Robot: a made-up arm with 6 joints. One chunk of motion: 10 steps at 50 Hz.
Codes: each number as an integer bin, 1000 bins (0 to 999) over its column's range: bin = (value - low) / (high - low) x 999, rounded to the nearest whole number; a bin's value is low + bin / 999 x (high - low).
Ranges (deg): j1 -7..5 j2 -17..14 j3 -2..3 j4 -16..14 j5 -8..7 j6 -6..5
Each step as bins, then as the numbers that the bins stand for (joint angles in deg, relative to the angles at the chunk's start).
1 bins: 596 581 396 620 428 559
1 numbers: 0.16 1.03 -0.02 2.62 -1.57 0.16
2 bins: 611 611 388 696 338 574
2 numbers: 0.34 1.96 -0.06 4.90 -2.92 0.32
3 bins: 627 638 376 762 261 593
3 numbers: 0.53 2.80 -0.12 6.88 -4.08 0.53
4 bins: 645 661 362 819 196 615
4 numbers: 0.75 3.51 -0.19 8.59 -5.06 0.77
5 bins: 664 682 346 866 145 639
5 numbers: 0.98 4.16 -0.27 10.01 -5.82 1.04
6 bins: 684 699 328 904 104 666
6 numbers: 1.22 4.69 -0.36 11.15 -6.44 1.33
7 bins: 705 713 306 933 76 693
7 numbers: 1.47 5.13 -0.47 12.02 -6.86 1.63
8 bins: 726 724 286 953 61 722
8 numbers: 1.72 5.47 -0.57 12.62 -7.08 1.95
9 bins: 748 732 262 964 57 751
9 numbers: 1.98 5.71 -0.69 12.95 -7.14 2.27
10 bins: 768 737 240 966 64 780
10 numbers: 2.23 5.87 -0.80 13.01 -7.04 2.59
